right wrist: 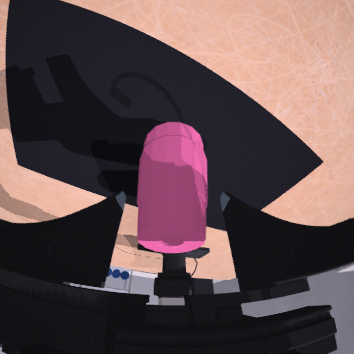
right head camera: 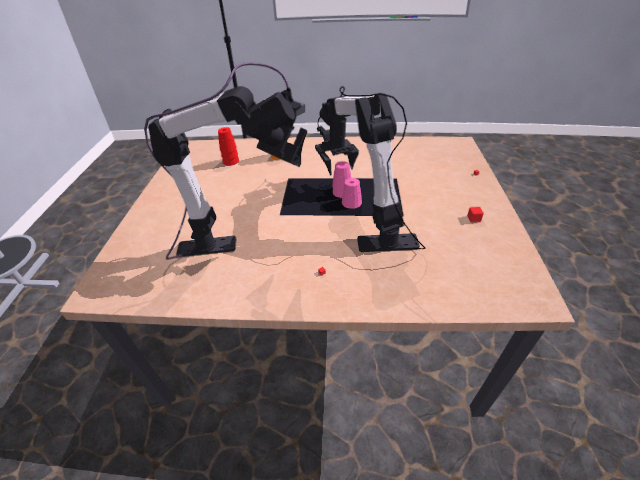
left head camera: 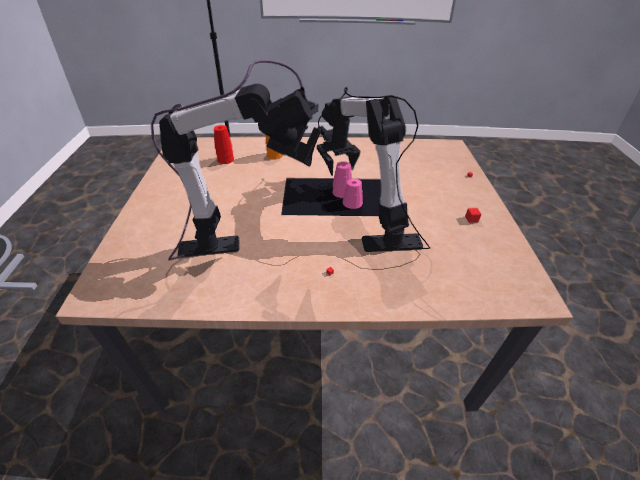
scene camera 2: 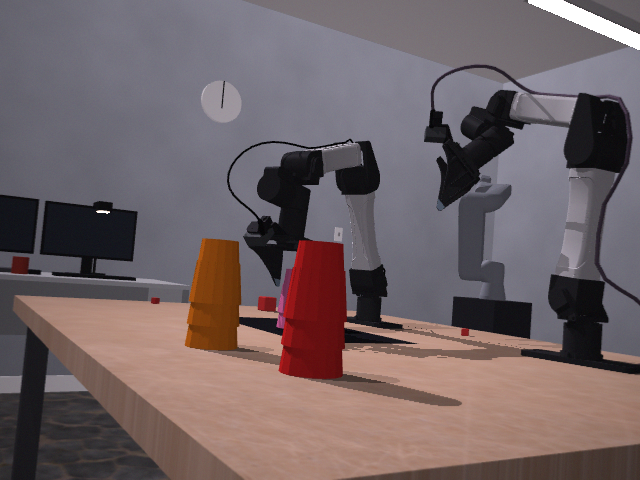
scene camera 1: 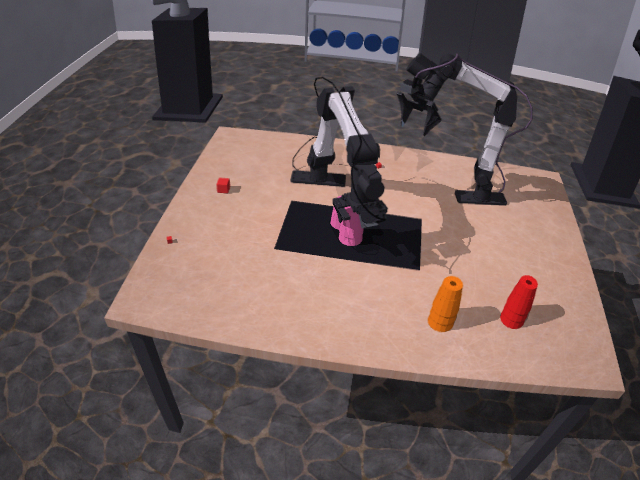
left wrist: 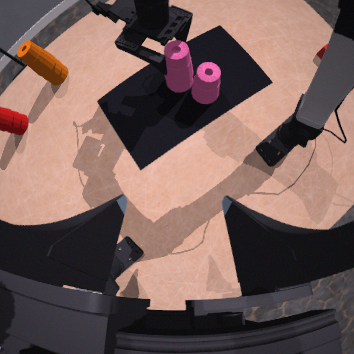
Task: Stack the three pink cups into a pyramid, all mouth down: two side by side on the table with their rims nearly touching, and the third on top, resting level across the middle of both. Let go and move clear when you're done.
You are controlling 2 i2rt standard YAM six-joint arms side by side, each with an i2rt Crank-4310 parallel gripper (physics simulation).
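Places are measured from the left arm's base along level axes (x ahead, y right, z down), in metres.
Pixels of known places: left gripper, fingertip midpoint: (right head camera: pixel 288 160) (left head camera: pixel 298 159) (scene camera 2: pixel 440 205) (scene camera 1: pixel 412 130) (left wrist: pixel 174 197); right gripper, fingertip midpoint: (right wrist: pixel 172 193) (right head camera: pixel 341 172) (left head camera: pixel 341 172) (scene camera 1: pixel 353 219) (left wrist: pixel 173 58); left arm's base at its link origin: (right head camera: pixel 206 247) (left head camera: pixel 209 247) (scene camera 2: pixel 580 363) (scene camera 1: pixel 480 198) (left wrist: pixel 113 263); right arm's base at its link origin: (right head camera: pixel 388 243) (left head camera: pixel 392 243) (scene camera 2: pixel 367 324) (scene camera 1: pixel 318 179) (left wrist: pixel 286 135).
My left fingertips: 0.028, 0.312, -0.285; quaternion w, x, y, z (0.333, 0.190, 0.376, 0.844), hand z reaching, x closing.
Note:
For each thing: its top centre in the pictures, then the offset to it from my left fingertips, as dx, dy, dz. Level surfaces: height alone.
- black mat at its surface level: dz +0.285
- shorter pink cup at its top centre: (left wrist: pixel 207 72) (right head camera: pixel 350 182) (left head camera: pixel 353 182) +0.137, +0.215, +0.192
- red cup stack at its top centre: (scene camera 2: pixel 324 242) (scene camera 1: pixel 528 280) (left head camera: pixel 220 128) (right head camera: pixel 223 130) +0.548, -0.272, +0.128
- orange cup stack at its top centre: (scene camera 2: pixel 217 239) (scene camera 1: pixel 452 284) (left wrist: pixel 23 46) +0.562, -0.045, +0.128
- red cube at its top centre: (scene camera 2: pixel 267 297) (scene camera 1: pixel 223 181) (right head camera: pixel 476 210) (left head camera: pixel 474 211) -0.029, +0.638, +0.245
Two pink pieces stand mouth down on the black mat (left head camera: pixel 305 198) (scene camera 1: pixel 310 237) (left wrist: pixel 245 70). The taller one (left head camera: pixel 341 180) (right head camera: pixel 340 180) (scene camera 1: pixel 351 233) (left wrist: pixel 179 72), apparently nested cups, stands close beside a shorter pink cup (left head camera: pixel 353 195) (right head camera: pixel 351 195) (left wrist: pixel 206 89). A third separate cup does not show. My right gripper (right wrist: pixel 172 193) is open above the taller piece, its fingers either side of the pink shape in the right wrist view; the other piece cannot be told apart there. My left gripper (scene camera 1: pixel 414 128) (left wrist: pixel 174 197) is open and empty, high above the table, away from the cups.
A red cup stack (left head camera: pixel 223 145) (scene camera 1: pixel 519 303) (scene camera 2: pixel 313 310) and an orange cup stack (scene camera 1: pixel 445 304) (scene camera 2: pixel 214 294) stand at the table's far left in the head views. A red cube (left head camera: pixel 473 215) (scene camera 1: pixel 223 185) lies at the right, with smaller red cubes (left head camera: pixel 330 271) (left head camera: pixel 469 174) elsewhere.

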